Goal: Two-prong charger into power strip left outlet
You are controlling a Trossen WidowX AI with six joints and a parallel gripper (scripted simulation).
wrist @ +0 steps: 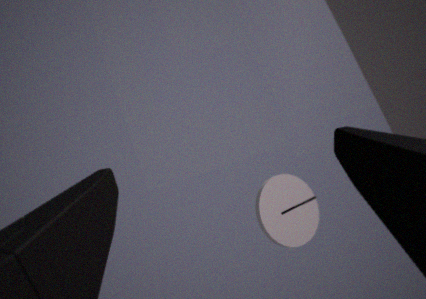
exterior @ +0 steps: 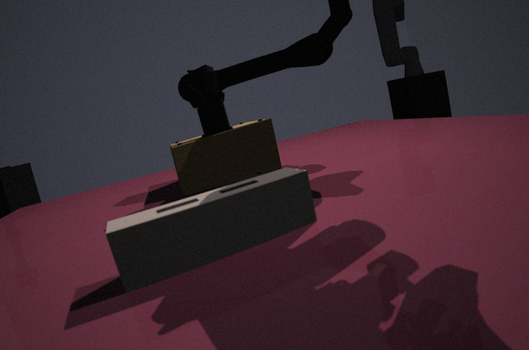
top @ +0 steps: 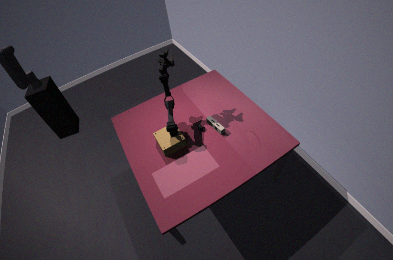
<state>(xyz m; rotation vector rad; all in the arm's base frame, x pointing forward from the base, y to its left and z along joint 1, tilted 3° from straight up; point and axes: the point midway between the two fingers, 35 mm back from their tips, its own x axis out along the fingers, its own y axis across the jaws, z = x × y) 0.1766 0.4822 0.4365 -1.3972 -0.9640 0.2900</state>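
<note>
Now: gripper tip 50 mm short of the charger, 440 mm to the left of it and 560 mm above it.
</note>
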